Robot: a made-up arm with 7 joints. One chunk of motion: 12 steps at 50 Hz.
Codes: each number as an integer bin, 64 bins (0 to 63) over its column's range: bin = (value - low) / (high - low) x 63, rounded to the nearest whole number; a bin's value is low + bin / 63 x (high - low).
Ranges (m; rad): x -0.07..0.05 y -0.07..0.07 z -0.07..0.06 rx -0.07..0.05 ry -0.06..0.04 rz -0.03..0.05
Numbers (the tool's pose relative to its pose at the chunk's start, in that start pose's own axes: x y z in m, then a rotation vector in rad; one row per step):
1: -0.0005 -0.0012 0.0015 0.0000 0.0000 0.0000
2: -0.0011 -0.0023 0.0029 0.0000 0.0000 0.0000
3: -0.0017 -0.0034 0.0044 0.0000 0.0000 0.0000
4: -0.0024 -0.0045 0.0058 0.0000 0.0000 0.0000
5: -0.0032 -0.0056 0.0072 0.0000 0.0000 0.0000
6: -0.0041 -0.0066 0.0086 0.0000 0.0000 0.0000
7: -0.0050 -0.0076 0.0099 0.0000 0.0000 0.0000
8: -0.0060 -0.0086 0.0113 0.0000 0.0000 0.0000
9: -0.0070 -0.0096 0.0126 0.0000 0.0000 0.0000
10: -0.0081 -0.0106 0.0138 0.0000 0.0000 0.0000
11: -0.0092 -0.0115 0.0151 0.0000 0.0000 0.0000
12: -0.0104 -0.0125 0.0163 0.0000 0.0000 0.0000
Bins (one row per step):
1: 36 31 35 37 38 24
2: 36 30 35 37 38 24
3: 36 30 36 37 38 24
4: 35 29 37 37 38 24
5: 35 29 37 37 38 24
6: 35 29 38 37 38 24
7: 34 28 39 37 38 24
8: 34 28 39 37 38 24
9: 33 27 40 37 38 24
10: 32 27 41 37 38 24
11: 32 26 41 37 38 24
12: 31 26 42 37 38 24

